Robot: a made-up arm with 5 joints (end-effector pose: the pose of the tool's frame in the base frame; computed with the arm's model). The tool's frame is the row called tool.
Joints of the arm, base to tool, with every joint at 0 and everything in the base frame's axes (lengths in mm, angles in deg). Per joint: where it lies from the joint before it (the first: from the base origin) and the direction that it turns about. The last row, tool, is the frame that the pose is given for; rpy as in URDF.
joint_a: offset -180 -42 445 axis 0.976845 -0.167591 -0.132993
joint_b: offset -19 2 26 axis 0.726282 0.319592 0.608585
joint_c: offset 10 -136 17 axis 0.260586 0.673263 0.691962
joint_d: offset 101 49 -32 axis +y
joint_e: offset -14 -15 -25 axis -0.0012 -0.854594 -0.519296
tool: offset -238 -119 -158 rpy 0 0 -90
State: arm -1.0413 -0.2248 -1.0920 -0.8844 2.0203
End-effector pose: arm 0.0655 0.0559 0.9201 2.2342 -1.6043 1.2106
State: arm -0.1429 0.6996 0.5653 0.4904 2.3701
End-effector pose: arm -0.2280 0.0086 0.1028 0.9110 -0.3021 -2.0667
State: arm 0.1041 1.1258 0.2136 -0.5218 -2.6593
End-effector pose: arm 0.1612 -0.0173 0.2545 -0.8162 0.4148 1.3352
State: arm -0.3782 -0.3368 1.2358 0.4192 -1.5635
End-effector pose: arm -0.0093 -0.3066 0.5580 -1.7505 1.7886 0.4469
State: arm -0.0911 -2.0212 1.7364 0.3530 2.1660
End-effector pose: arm -0.4440 -0.1929 0.2429 -0.1936 -2.1098 -2.0391
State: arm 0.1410 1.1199 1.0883 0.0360 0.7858
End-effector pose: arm -0.4083 -0.1373 0.1889 0.5393 1.1461 -0.3668
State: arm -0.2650 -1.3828 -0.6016 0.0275 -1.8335
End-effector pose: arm -0.5131 0.0408 0.7079 -1.2021 0.0606 -2.3254
